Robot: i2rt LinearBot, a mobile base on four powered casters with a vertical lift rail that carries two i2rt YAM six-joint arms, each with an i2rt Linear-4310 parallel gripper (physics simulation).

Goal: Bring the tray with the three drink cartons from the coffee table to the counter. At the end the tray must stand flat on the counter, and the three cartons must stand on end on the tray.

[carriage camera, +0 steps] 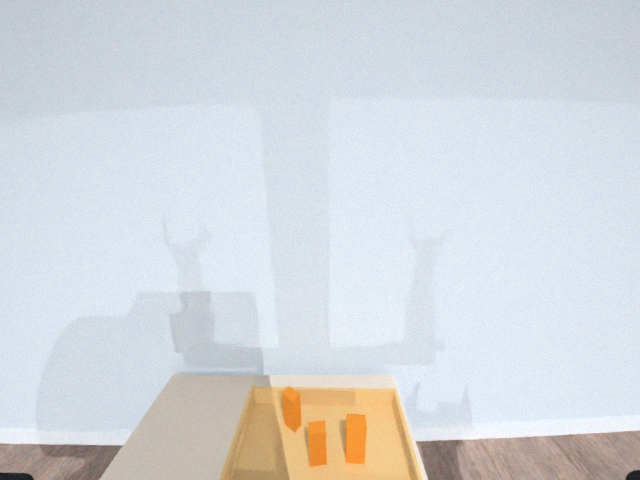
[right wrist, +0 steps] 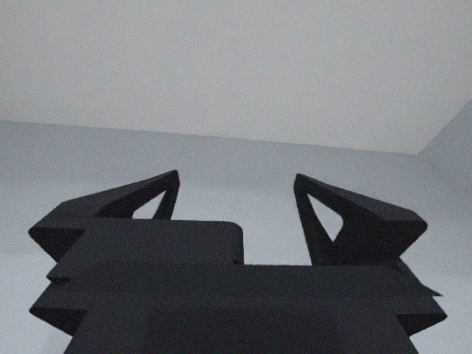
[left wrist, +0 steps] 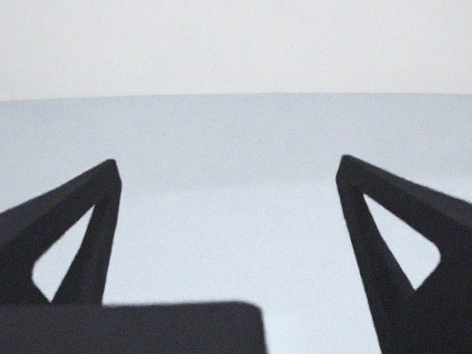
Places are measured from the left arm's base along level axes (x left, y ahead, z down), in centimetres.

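Pixels of known places: left gripper, fingertip midpoint: (left wrist: 231, 168); right gripper, fingertip midpoint: (right wrist: 237, 178).
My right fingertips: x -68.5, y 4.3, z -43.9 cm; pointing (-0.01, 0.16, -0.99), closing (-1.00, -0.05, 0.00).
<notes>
Behind a point stands the place of what it marks.
A yellow tray (carriage camera: 408, 444) {x -57.0, y 34.9, z 31.9 cm} lies on the pale coffee table (carriage camera: 180, 423) {x 14.0, y 45.8, z 39.2 cm} at the bottom of the carriage view; its near edge is cut off. Three orange cartons stand on end on it: one carton (carriage camera: 292, 409) {x -24.2, y 43.0, z 28.8 cm} at the far left, a second carton (carriage camera: 317, 444) {x -31.9, y 33.9, z 29.8 cm} nearer and in the middle, a third carton (carriage camera: 355, 439) {x -42.2, y 34.4, z 28.7 cm} to the right. My left gripper (left wrist: 231, 168) {x 0.1, y 3.1, z -44.1 cm} is open and empty, facing a wall. My right gripper (right wrist: 237, 178) {x -68.5, y 4.3, z -43.9 cm} is open and empty, also raised toward the wall and ceiling. Both are away from the tray. The counter does not show in these views.
A pale blue wall (carriage camera: 465, 206) {x -82.0, y 69.5, z -27.7 cm} with a white baseboard (carriage camera: 542, 427) {x -137.4, y 68.9, z 78.3 cm} stands behind the table. Shadows of the arms and rail fall on the wall. Brown wooden floor (carriage camera: 516, 459) {x -119.2, y 59.5, z 84.2 cm} shows on both sides of the table. Small dark parts show at both bottom corners of the carriage view.
</notes>
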